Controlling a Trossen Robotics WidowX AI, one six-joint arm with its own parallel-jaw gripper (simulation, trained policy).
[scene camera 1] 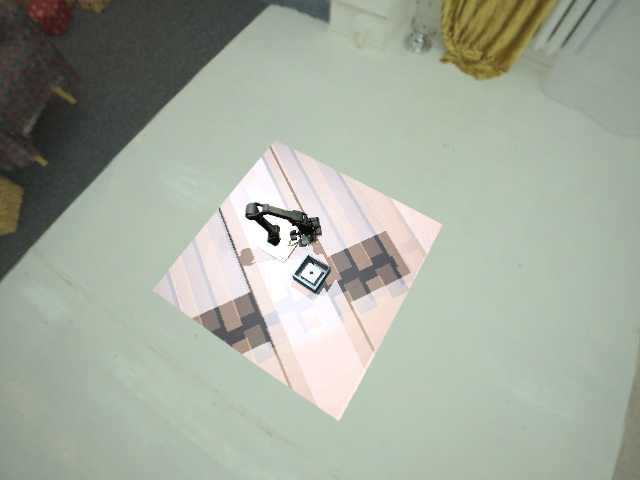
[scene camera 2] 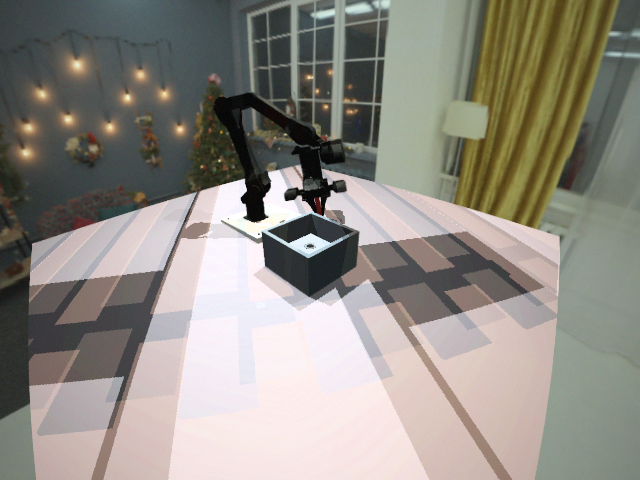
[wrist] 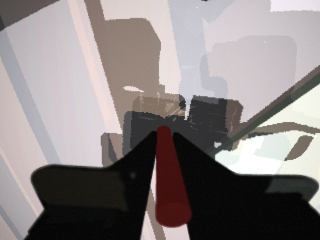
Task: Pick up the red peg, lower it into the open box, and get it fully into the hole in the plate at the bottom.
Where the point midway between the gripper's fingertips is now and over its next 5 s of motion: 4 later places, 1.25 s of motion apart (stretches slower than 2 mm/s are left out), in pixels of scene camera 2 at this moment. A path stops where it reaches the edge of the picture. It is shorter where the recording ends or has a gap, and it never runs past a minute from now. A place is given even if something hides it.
My gripper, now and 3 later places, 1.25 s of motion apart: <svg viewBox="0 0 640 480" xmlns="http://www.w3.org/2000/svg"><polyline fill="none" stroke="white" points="320,217 317,207 308,242 306,254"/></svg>
